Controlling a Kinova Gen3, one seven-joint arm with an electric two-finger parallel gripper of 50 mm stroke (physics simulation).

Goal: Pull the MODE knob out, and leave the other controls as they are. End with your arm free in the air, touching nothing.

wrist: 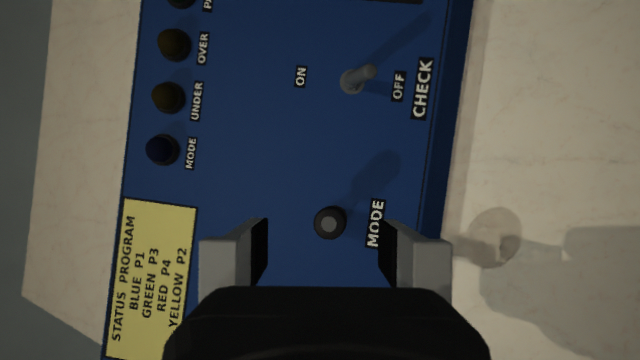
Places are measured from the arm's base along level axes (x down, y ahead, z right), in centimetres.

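Where they show: gripper, between the fingertips: point(323, 242).
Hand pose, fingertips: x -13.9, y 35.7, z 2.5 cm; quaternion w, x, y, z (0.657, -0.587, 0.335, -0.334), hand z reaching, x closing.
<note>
After its pixels a point has its place.
The MODE knob point(330, 223) {x -2.6, y 42.3, z 3.0 cm}, a round dark knob with a grey centre, stands on the blue panel point(260, 150) {x -1.8, y 50.0, z 9.6 cm} beside its MODE label point(375, 223) {x 3.0, y 41.2, z 2.7 cm}. My gripper point(323, 242) {x -13.9, y 35.7, z 2.5 cm} is open with nothing between its fingers. In the view, the knob appears slightly above the line between the fingertips, nearer the right finger. I cannot tell the height of the fingertips over the panel. The CHECK toggle switch point(358, 79) {x -1.2, y 40.1, z 14.2 cm} leans toward its OFF label point(398, 86) {x 3.2, y 38.5, z 14.4 cm}.
Dark lamps marked OVER point(174, 44) {x -7.0, y 54.9, z 19.0 cm}, UNDER point(168, 97) {x -7.0, y 55.8, z 14.4 cm} and MODE point(162, 149) {x -7.0, y 56.7, z 9.9 cm} line the panel's left side. A yellow STATUS PROGRAM label point(150, 280) {x -5.7, y 60.4, z -1.9 cm} lies below them. A pale marbled surface point(550, 125) {x 10.8, y 28.0, z 10.6 cm} borders the panel, with shadows at the right.
</note>
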